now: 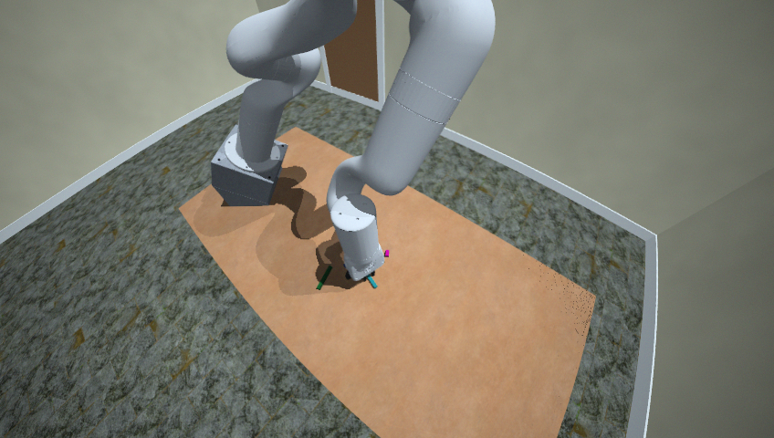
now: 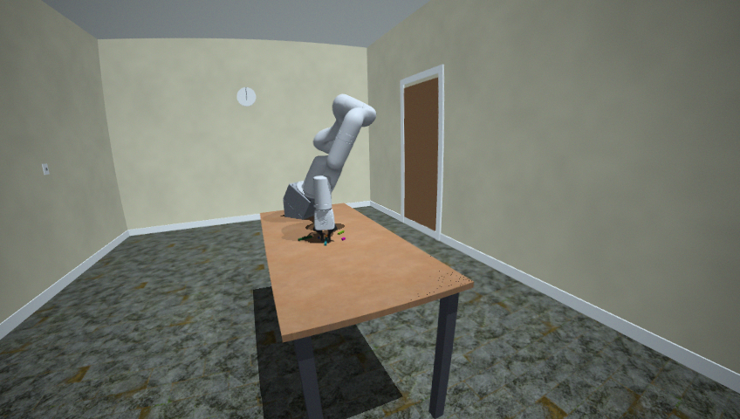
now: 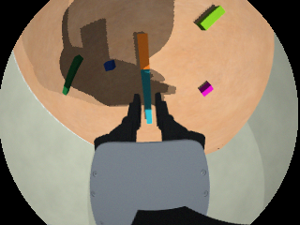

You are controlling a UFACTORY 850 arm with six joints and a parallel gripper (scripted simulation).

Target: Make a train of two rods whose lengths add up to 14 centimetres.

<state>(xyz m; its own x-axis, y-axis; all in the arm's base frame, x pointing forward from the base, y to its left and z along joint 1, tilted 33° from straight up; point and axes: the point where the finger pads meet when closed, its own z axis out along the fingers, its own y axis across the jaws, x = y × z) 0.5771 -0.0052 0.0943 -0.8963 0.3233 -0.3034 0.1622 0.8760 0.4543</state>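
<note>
Right now the turquoise rod is 2 cm below my hand. Round my hand: small blue rod (7 cm behind, 3 cm to the right, 2 cm below); then magenta rod (9 cm to the left, 2 cm below, 1 cm behind); then orange rod (7 cm behind, 2 cm below, 1 cm to the left).
</note>
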